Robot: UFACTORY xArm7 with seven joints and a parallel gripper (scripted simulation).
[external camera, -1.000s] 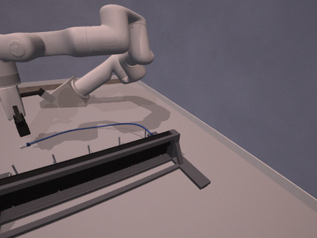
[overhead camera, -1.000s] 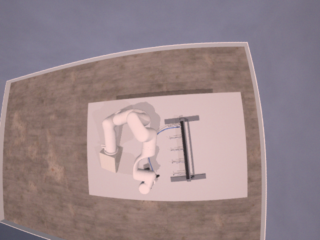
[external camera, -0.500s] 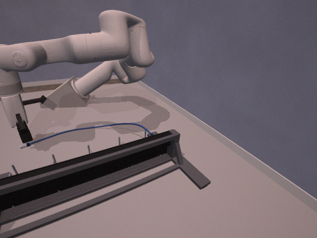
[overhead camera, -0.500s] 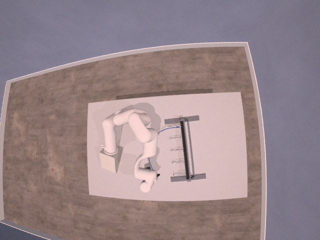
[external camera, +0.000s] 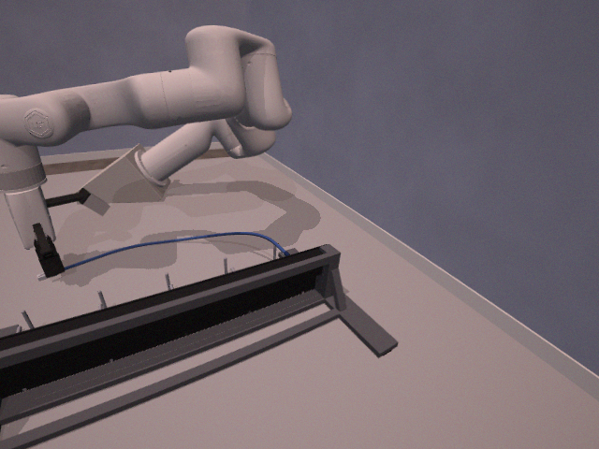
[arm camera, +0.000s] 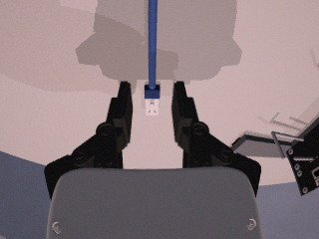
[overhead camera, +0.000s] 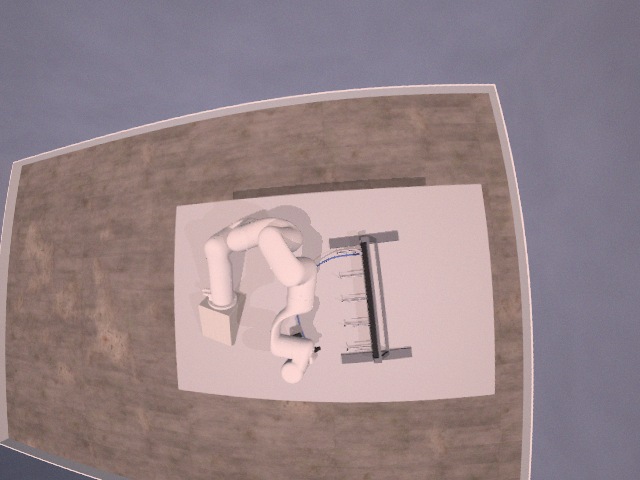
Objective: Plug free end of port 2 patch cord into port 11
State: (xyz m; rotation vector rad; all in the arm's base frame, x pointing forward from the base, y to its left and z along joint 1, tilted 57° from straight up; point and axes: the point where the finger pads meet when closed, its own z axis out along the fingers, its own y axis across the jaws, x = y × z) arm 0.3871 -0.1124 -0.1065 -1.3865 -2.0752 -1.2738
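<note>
Now: the plug 1 cm ahead of my hand, 2 cm to the right of it and 3 cm below it.
</note>
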